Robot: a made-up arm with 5 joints.
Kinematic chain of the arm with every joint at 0, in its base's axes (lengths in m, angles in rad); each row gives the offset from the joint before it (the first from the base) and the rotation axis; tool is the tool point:
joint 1: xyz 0 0 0.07 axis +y
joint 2: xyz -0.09 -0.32 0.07 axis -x
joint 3: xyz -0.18 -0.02 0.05 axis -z
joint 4: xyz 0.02 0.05 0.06 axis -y
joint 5: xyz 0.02 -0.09 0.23 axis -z
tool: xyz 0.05 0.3 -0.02
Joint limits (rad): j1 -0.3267..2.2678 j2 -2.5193..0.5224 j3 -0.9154..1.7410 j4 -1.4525..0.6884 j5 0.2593..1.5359
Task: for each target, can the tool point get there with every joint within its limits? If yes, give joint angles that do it. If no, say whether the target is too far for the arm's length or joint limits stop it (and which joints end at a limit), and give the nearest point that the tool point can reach.
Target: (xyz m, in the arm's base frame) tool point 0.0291 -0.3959 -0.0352
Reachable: yes | joints 1.0955 -2.1071 0.5484 -0.7300 0.6020
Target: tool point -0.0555 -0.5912 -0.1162
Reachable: yes | joints 0.3039 -1.8620 0.8496 0.0553 0.9187
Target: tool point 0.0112 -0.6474 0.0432
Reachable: yes | joints 1.6279 -0.6305 0.6595 -0.4795 1.4005
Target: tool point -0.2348 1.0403 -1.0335
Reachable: no: too far | nearest point -0.2430 -0.0310 -0.2829 | short by 1.308 m
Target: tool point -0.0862 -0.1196 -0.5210
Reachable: no: joint limits stop it (at a limit: joint 1, joint 2, joint 5) | nearest point -0.1293 -0.1837 -0.3926 | short by 0.150 m
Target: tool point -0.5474 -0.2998 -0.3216
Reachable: no: joint limits stop it (at a limit: joint 2, joint 3, joint 5) | nearest point -0.4654 -0.3037 -0.2629 | short by 0.101 m
